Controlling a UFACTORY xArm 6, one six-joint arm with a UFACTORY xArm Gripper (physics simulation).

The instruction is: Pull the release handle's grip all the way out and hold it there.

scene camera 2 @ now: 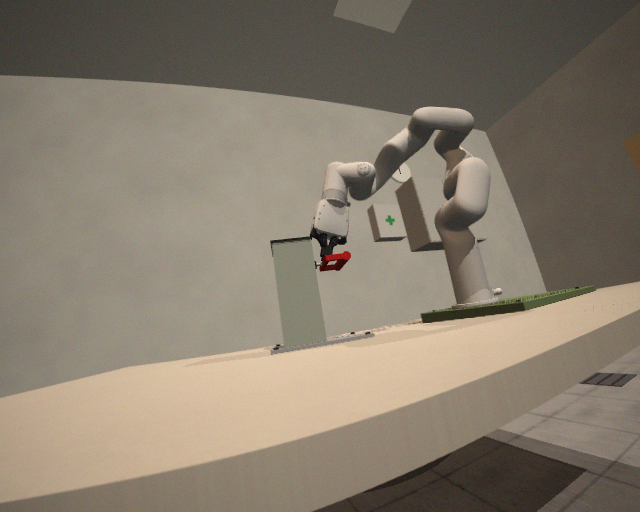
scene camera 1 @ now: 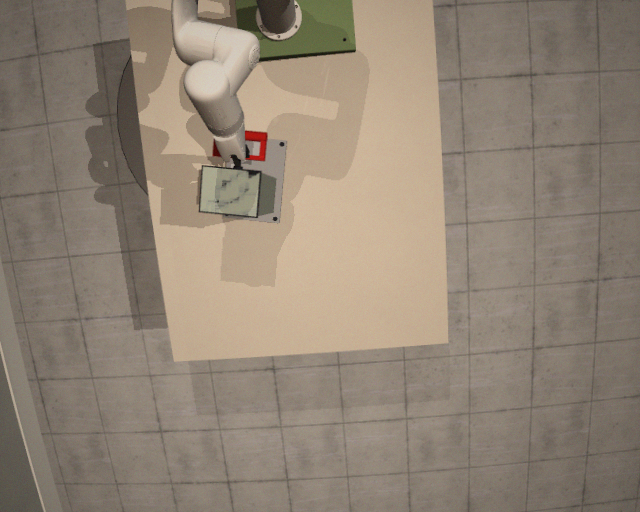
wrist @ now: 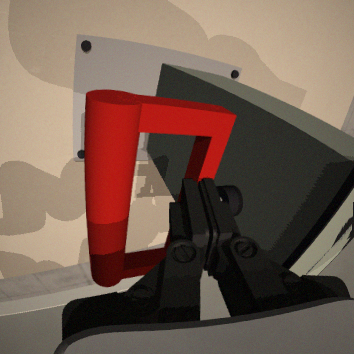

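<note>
The red release handle (scene camera 1: 256, 135) (scene camera 2: 346, 256) (wrist: 110, 170) is a rectangular loop with a thick round grip on its side away from the housing. It stands out from the upper part of the tall grey-green housing (scene camera 1: 229, 200) (scene camera 2: 298, 293) (wrist: 260, 160), with a short gap between them. My gripper (scene camera 1: 238, 161) (scene camera 2: 325, 254) (wrist: 193, 198) is shut with nothing between its fingers. The closed fingers are at the handle's rear bar, on the housing side, and cover part of it in the wrist view. The wrist view does not show clearly whether they touch it.
The housing stands on a light grey base plate (scene camera 1: 280, 176) (wrist: 115, 65) with dark screws, on the beige table (scene camera 1: 373, 256) (scene camera 2: 266, 427). A dark round stem (wrist: 232, 200) lies just beside the fingertips. My arm's base stands on a green board (scene camera 1: 330, 34) (scene camera 2: 475, 311).
</note>
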